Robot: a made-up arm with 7 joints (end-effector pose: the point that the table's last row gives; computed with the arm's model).
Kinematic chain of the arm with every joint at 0, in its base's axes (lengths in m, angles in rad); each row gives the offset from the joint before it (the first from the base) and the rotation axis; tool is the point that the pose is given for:
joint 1: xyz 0 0 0.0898 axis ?
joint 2: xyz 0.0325 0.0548 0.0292 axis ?
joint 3: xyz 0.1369 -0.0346 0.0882 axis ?
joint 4: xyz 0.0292 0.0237 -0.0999 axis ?
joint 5: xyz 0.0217 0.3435 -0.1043 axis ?
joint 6: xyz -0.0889 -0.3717 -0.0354 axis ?
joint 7: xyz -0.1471 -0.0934 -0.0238 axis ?
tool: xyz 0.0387 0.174 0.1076
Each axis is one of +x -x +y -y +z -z.
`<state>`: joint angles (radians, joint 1 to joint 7).
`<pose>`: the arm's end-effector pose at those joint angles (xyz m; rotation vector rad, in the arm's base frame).
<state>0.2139 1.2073 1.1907 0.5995 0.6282 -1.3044 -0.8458</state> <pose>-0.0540 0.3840 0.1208 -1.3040 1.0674 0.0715</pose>
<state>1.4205 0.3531 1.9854 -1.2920 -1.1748 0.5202 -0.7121</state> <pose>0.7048 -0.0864 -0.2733 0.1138 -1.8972 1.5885</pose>
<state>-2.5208 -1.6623 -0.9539 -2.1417 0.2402 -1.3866 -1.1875</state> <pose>0.2588 -0.0261 0.0369 -2.3177 -1.7907 0.9790</pose>
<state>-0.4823 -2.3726 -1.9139 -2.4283 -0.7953 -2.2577 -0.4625</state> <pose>-0.3228 0.1280 0.2143 -0.7279 -1.8379 -0.9639</pose>
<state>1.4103 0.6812 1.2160 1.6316 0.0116 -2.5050 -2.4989</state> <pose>0.3763 -0.2362 -0.0515 -2.6520 -1.2680 0.4278</pose>
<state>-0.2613 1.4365 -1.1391 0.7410 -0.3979 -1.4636 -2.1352</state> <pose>0.0697 0.1324 -0.0908 -1.6494 -1.3037 -0.2046</pose>
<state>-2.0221 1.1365 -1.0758 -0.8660 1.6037 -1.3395 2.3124</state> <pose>-0.0217 0.6020 -0.0257 1.5531 1.8996 1.1751</pose>
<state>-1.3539 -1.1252 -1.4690 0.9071 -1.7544 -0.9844 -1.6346</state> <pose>0.1319 0.3677 -0.3922 1.8135 -1.1666 2.0868</pose>
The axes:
joint 1: +x
joint 2: +z
joint 3: -x
joint 4: +y
joint 5: -x
joint 6: -y
joint 7: -z

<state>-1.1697 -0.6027 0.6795 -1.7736 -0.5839 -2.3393 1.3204</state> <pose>0.5292 -0.0672 0.3997 -2.1309 -0.5251 -1.6169</pose>
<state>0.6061 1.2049 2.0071 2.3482 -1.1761 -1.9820 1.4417</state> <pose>-0.1819 0.0416 -0.1988 -0.1823 2.5642 -1.1625</pose>
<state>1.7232 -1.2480 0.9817 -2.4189 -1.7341 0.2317 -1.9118</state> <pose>0.5743 0.3360 -0.5278 -0.4441 -2.4551 1.2394</pose>
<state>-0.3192 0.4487 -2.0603 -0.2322 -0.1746 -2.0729 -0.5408</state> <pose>0.2622 0.2839 0.2373 -1.7475 -1.3532 -2.2130</pose>
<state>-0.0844 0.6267 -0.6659 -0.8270 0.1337 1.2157 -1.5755</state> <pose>0.1096 0.3446 -0.2983 -0.7206 -1.8570 0.9116</pose>
